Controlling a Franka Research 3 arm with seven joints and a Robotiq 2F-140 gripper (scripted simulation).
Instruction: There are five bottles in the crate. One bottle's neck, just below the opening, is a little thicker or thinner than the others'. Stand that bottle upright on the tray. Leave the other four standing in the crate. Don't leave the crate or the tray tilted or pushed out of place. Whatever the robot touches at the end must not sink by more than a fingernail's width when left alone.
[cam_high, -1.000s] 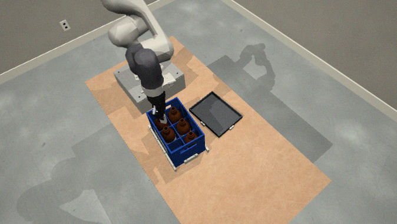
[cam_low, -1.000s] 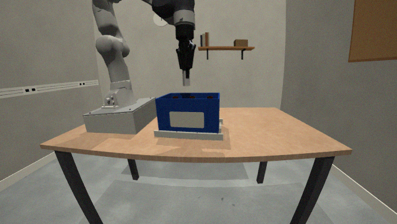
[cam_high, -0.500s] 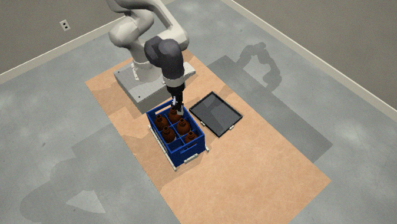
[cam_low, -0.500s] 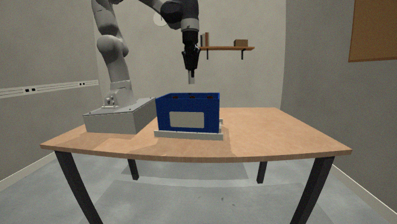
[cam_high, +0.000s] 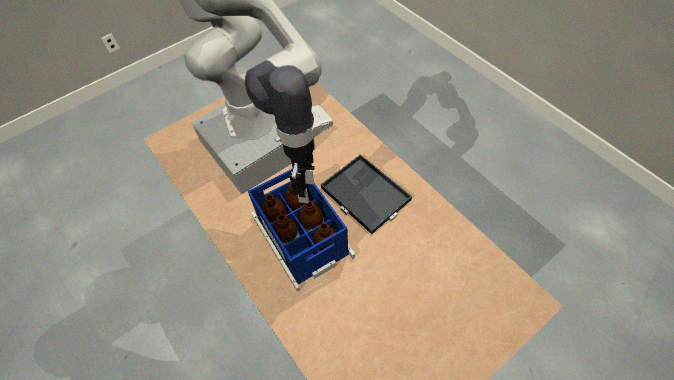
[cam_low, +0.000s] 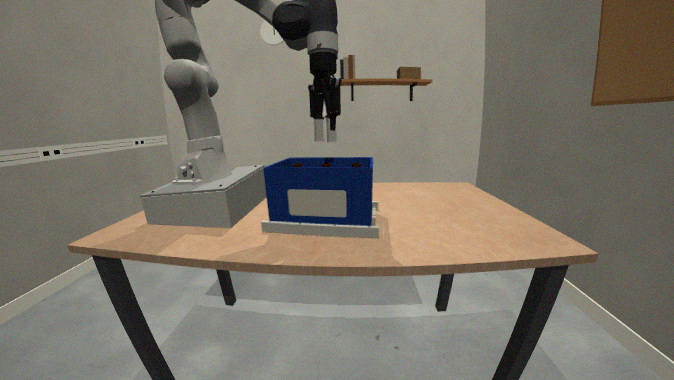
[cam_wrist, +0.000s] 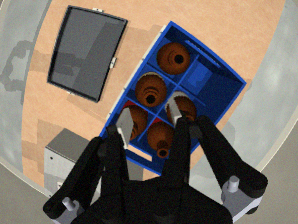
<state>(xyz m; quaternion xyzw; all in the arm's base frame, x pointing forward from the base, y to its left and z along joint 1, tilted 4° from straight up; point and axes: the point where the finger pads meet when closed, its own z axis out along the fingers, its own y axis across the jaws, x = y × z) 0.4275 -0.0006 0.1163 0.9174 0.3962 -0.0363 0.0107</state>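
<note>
Now: hand 17 cm above the blue crate and 4 cm to the left of it. From my hand the other things lie so: bottle (17 cm below, 9 cm to the right, 8 cm behind); then dark grey tray (25 cm below, 22 cm to the left, 3 cm behind).
</note>
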